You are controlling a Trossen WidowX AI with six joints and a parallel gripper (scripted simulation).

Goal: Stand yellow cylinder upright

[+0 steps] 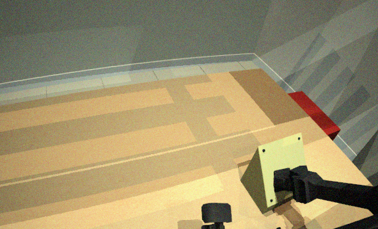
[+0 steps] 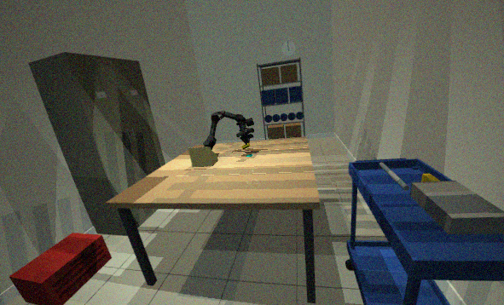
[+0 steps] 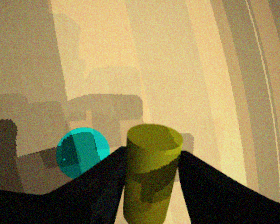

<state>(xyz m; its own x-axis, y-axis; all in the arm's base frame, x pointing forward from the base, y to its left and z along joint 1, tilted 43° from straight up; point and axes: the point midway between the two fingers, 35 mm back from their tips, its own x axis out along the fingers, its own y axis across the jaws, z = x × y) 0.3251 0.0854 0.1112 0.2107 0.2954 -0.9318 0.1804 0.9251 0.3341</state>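
The cyan circle lies 1 cm behind my gripper tip, 3 cm to the left of it and 11 cm below it. From my gripper tip the other things lie so: yellow cylinder 2 cm behind, 1 cm below.
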